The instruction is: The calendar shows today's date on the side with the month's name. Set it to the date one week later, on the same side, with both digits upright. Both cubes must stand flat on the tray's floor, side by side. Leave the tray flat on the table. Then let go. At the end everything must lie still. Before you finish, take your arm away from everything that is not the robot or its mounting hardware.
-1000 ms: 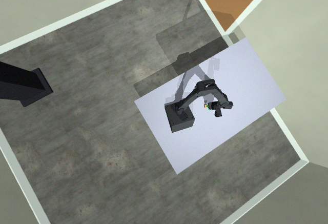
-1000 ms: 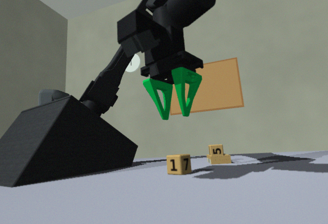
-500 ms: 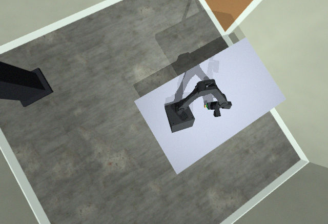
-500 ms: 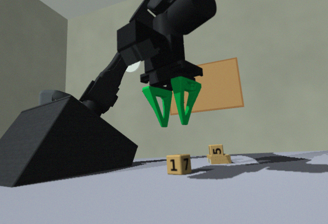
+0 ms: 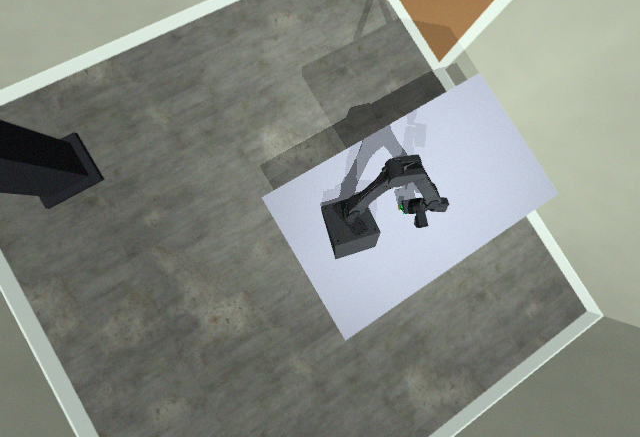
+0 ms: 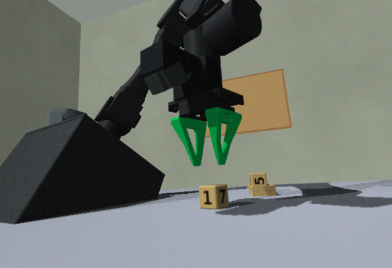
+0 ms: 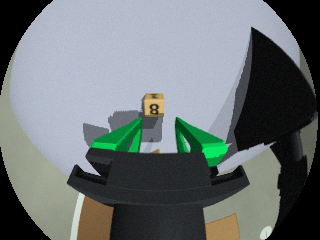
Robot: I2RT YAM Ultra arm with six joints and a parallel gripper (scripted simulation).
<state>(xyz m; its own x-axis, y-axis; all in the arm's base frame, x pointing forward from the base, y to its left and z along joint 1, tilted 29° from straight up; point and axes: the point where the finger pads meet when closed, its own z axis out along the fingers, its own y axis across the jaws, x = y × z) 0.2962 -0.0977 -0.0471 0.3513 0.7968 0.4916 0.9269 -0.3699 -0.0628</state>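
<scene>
Right now my hand is 5 cm above the wooden cube. Also, from my hand: wooden tray (5 cm ahead, 16 cm to the left, 6 cm below).
</scene>
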